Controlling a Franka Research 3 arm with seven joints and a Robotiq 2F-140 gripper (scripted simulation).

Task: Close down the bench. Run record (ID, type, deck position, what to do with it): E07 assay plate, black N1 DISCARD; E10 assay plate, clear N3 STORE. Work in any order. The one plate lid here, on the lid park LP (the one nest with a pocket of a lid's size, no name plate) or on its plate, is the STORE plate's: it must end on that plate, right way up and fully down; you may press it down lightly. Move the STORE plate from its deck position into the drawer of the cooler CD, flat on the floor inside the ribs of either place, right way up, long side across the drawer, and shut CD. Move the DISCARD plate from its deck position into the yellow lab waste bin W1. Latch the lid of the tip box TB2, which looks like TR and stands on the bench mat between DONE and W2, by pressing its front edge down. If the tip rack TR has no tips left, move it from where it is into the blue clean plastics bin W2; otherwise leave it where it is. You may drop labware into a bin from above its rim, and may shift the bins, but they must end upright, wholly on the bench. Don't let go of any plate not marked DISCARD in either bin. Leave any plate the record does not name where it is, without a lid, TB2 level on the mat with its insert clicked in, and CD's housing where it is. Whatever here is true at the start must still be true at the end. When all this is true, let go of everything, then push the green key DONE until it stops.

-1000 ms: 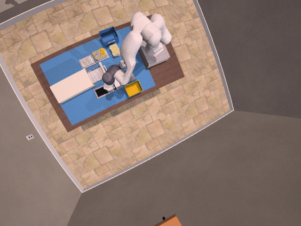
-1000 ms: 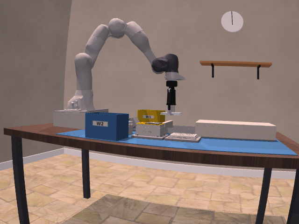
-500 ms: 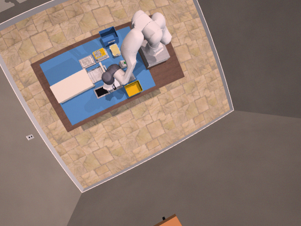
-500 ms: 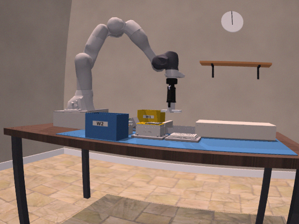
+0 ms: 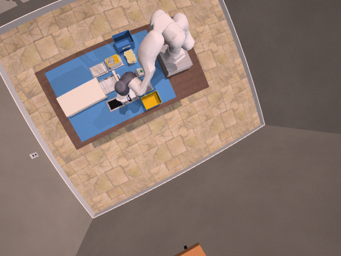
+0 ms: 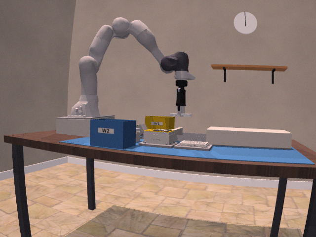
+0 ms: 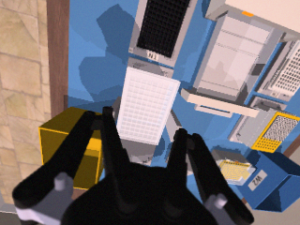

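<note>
Right now my hand is 140 mm short of the drawer, 210 mm to the left of it and 130 mm above it. The rest, counted from my hand: grey nest N3 (150 mm below); then white plate lid (10 mm below); then black plate (170 mm ahead, 10 mm to the right, 140 mm below).
</note>
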